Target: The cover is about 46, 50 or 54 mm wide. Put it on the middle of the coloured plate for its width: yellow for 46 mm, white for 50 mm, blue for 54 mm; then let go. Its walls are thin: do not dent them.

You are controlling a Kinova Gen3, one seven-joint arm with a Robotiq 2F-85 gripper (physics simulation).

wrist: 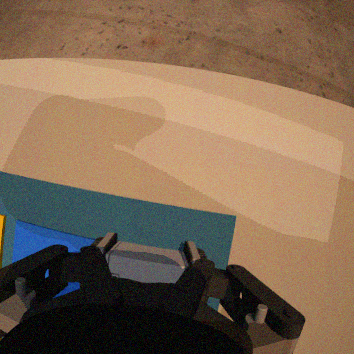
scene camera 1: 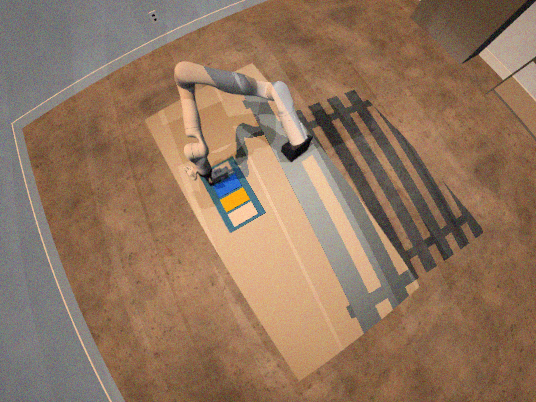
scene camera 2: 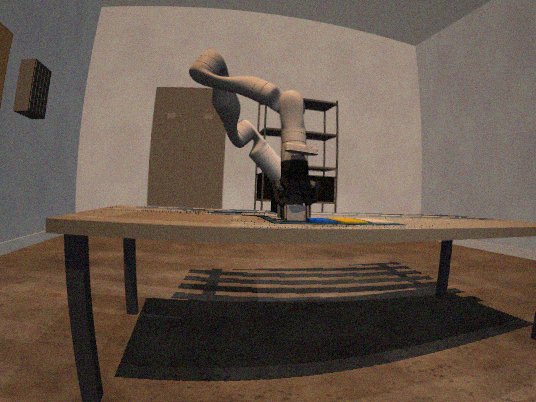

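Pixels of known places: gripper, fingertip midpoint: [wrist: 149,248] [scene camera 1: 208,180] [scene camera 2: 295,219]; arm's base, link origin: [scene camera 1: 298,140].
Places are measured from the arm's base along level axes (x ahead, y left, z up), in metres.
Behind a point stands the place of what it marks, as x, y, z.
Observation:
The grey cover [scene camera 1: 222,171] {0.449, -0.071, -0.076} [scene camera 2: 295,213] {0.546, -0.079, -0.097} [wrist: 146,264] {0.543, -0.078, -0.075} stands upright at the end of the teal board [scene camera 1: 254,200] {0.366, 0.157, -0.120} [wrist: 150,217] {0.568, -0.073, -0.120}, beside the blue plate [scene camera 1: 228,185] {0.457, 0.007, -0.116} [scene camera 2: 318,220] {0.522, -0.007, -0.115} [wrist: 37,243] {0.524, 0.021, -0.116}. My gripper [scene camera 2: 295,205] [wrist: 149,248] {0.544, -0.077, -0.114} is shut on the cover, one finger on each side; its lower part is hidden in the wrist view. I see no gap under the cover and no dent in its walls. The yellow plate [scene camera 1: 235,200] {0.461, 0.106, -0.115} [scene camera 2: 348,220] {0.515, 0.086, -0.114} [wrist: 1,240] {0.514, 0.061, -0.117} lies beyond the blue one, then the white plate [scene camera 1: 243,214] {0.458, 0.199, -0.115} [scene camera 2: 378,222] {0.525, 0.182, -0.118}. The cover's exact width cannot be read from the views.
The wooden table [scene camera 1: 280,300] {0.503, 0.701, -0.121} [scene camera 2: 175,227] {0.733, -0.373, -0.127} [wrist: 280,190] {0.613, -0.184, -0.122} bears the board near one long edge. My arm's base [scene camera 1: 297,148] {0.042, 0.050, 0.031} is on the table, to the right of the board in scene camera 1. Shadows of the arm and of a slatted shape fall across the table and floor.

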